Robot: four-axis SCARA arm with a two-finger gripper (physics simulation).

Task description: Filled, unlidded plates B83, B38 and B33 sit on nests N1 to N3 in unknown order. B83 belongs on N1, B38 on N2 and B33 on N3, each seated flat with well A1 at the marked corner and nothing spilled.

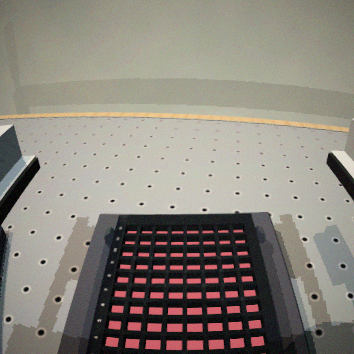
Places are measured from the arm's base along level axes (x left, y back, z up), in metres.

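Pixels of known places: gripper, fingertip midpoint: (181,138).
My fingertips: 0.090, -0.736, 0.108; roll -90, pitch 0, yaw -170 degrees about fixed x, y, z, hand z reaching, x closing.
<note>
Ahead of a thing's pixels: the offset from my fingertips to its top centre, as dx, dy, dz. "spot": to the spot under its first point. Level surfaces: height alone.
A black plate @[-0.004, +0.023, -0.069] (184,287) with rows of wells filled pink lies below my gripper, in a dark grey nest @[spot: +0.051, +0.023, -0.083] (84,295) whose side walls show left and right of it. Small numbers run along the plate's left edge. The near end is cut off by the frame, so corner A1 does not show. The plate looks level, but I cannot tell if it is fully seated. No plate name or nest number is readable. My gripper (181,138) is open and empty, its fingers wide apart at the left and right edges, above and outside the plate.
A light grey table top @[dz -0.095] (165,165) with a grid of small holes stretches beyond the nest. Its far edge has a thin orange strip (165,115), with a grey-green wall (175,45) behind. Shadows fall on both sides of the nest.
</note>
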